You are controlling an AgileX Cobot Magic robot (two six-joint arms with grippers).
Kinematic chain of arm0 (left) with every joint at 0, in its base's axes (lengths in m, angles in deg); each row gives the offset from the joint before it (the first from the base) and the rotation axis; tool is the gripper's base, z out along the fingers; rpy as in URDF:
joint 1: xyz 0 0 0.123 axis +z
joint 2: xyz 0 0 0 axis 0.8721 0.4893 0
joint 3: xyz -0.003 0.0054 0.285 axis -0.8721 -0.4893 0
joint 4: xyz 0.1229 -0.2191 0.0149 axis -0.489 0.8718 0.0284
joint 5: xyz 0 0 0 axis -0.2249 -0.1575 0.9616
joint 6: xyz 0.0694 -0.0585 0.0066 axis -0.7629 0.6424 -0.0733
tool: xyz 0 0 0 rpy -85.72 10.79 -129.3
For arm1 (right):
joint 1: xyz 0 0 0.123 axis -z
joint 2: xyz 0 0 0 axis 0.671 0.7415 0
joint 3: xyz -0.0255 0.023 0.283 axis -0.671 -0.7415 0
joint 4: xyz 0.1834 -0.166 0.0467 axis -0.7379 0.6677 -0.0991
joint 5: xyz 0 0 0 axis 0.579 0.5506 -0.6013
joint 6: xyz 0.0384 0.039 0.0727 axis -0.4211 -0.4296 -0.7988
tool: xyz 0 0 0 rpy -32.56 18.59 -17.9
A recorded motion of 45 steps. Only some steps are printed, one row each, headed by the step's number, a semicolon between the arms.
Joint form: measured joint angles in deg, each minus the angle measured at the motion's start. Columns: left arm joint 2, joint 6, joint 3, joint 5, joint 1, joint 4; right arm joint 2, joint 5, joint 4, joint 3, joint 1, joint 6.
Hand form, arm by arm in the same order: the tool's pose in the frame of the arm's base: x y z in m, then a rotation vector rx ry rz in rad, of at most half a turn. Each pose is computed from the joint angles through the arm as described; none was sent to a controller.
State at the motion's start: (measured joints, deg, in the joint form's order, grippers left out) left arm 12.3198 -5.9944 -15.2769 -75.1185 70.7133 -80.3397; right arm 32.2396 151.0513 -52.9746 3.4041 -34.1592 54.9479
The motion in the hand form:
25: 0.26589 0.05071 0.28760 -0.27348 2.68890 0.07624; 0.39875 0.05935 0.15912 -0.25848 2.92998 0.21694
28: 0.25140 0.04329 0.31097 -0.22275 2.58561 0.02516; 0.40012 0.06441 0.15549 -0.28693 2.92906 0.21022
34: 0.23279 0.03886 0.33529 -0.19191 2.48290 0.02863; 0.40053 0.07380 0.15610 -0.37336 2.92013 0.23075
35: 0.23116 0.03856 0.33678 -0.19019 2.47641 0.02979; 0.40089 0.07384 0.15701 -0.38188 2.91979 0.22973
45: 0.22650 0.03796 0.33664 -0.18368 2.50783 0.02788; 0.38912 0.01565 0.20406 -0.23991 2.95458 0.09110
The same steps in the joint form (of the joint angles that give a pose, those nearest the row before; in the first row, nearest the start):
25: -14.48 3.30 1.12 2.59 0.40 4.74; 8.76 -19.11 4.92 0.57 -14.65 -11.37
28: -19.80 -0.13 0.75 3.63 0.40 8.55; 9.48 -19.47 5.26 0.92 -15.40 -11.18
34: -25.40 -1.38 0.73 4.02 0.40 9.39; 9.85 -18.79 4.15 1.67 -16.51 -8.31
35: -25.83 -1.43 0.68 4.02 0.40 9.39; 9.85 -18.50 4.22 1.91 -16.51 -8.06
45: -26.32 -1.87 0.69 1.75 0.51 9.43; 3.03 -10.37 10.93 2.55 -9.35 -11.09

